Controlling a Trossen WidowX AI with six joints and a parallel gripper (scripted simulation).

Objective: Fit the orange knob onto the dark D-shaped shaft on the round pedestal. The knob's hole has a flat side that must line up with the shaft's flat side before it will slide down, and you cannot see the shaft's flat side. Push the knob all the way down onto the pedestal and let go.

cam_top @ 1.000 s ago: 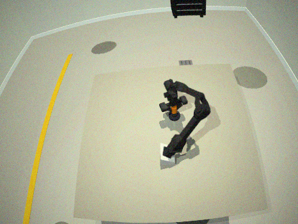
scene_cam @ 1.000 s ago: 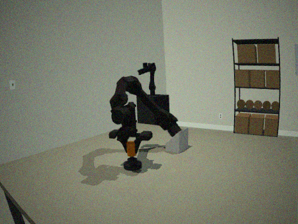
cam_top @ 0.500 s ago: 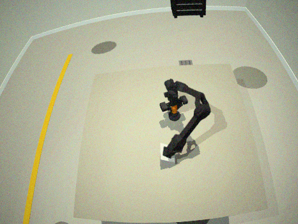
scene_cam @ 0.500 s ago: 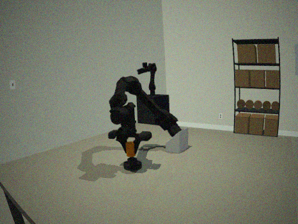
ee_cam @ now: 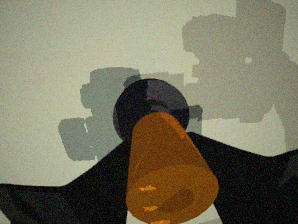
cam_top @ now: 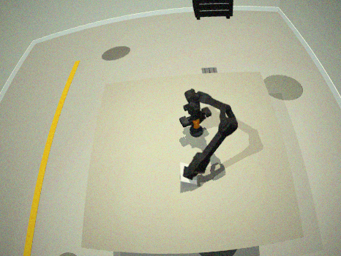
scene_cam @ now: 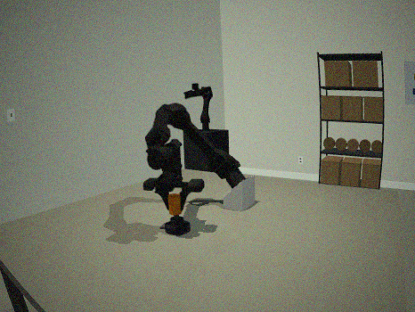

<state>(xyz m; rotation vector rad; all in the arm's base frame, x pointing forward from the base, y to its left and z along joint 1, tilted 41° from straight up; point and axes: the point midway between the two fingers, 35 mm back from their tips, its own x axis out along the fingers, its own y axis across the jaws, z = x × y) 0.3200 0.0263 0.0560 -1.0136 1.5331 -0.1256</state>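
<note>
Right now the orange knob is 20 mm above my gripper tip. Also, from my gripper tip: dark round pedestal 40 mm below.
</note>
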